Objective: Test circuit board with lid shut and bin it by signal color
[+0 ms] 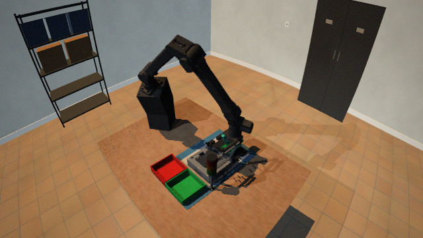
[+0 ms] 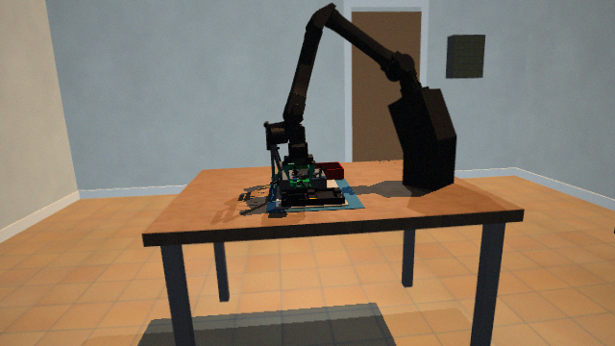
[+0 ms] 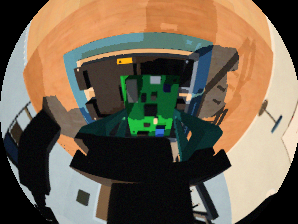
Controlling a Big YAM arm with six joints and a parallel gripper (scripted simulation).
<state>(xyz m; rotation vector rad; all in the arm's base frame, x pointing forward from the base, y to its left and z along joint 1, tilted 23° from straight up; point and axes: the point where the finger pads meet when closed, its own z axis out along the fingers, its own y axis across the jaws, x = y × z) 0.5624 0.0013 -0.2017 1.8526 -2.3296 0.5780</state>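
My gripper is now 5 cm short of the tester lid, 18 cm to the left of it and 11 cm below it. From my hand the other things lie so: green bin 8 cm behind, 35 cm to the right, 6 cm below; then green circuit board right at my hand; then red bin 22 cm behind, 31 cm to the right, 6 cm below.
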